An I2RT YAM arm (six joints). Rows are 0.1 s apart.
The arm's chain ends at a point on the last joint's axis. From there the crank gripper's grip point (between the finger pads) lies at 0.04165 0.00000 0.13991 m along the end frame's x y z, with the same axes.
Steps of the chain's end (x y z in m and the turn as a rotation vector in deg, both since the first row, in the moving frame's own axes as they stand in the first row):
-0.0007 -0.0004 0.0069 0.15 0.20 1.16
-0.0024 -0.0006 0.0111 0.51 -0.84 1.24
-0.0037 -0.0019 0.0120 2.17 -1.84 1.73
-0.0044 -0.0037 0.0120 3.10 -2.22 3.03
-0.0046 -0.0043 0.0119 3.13 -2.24 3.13
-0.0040 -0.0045 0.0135 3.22 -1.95 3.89
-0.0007 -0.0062 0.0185 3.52 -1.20 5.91
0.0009 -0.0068 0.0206 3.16 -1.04 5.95
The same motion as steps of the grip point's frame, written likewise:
-0.0002 0.0001 0.0068 0.15 0.20 1.16
-0.0045 -0.0010 0.0117 0.51 -0.84 1.24
-0.0082 -0.0060 0.0132 2.17 -1.84 1.73
-0.0097 -0.0092 0.0134 3.10 -2.22 3.03
-0.0099 -0.0099 0.0133 3.13 -2.24 3.13
-0.0086 -0.0097 0.0147 3.22 -1.95 3.89
-0.0034 -0.0107 0.0192 3.52 -1.20 5.91
-0.0015 -0.0103 0.0212 3.16 -1.04 5.95

